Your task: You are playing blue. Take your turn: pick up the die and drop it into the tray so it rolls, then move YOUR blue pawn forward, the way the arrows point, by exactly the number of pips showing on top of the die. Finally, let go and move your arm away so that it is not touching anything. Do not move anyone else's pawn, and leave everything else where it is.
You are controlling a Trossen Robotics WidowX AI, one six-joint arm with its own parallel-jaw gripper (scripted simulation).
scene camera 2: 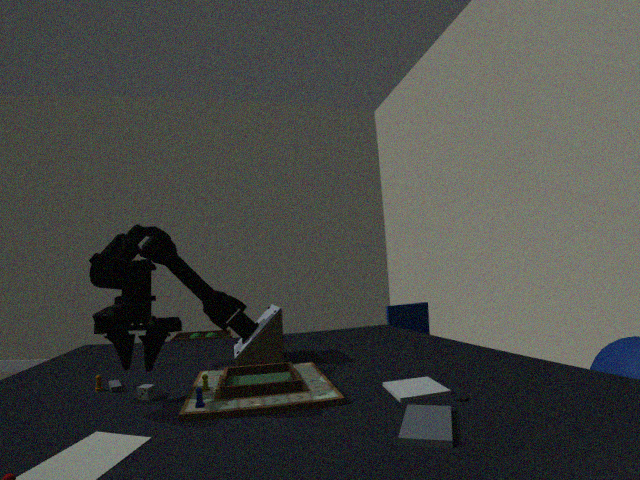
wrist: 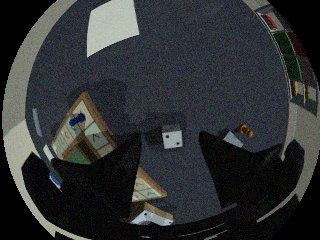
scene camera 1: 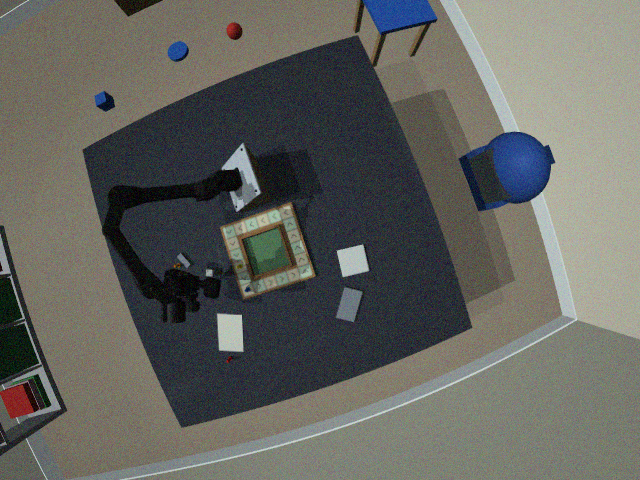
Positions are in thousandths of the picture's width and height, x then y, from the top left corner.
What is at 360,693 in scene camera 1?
A white sheet.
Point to a white slab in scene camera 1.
At 551,543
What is the gripper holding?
Nothing.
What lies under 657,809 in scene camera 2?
A white slab.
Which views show the gripper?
Scene camera 2, the wrist view and scene camera 1: all of them.
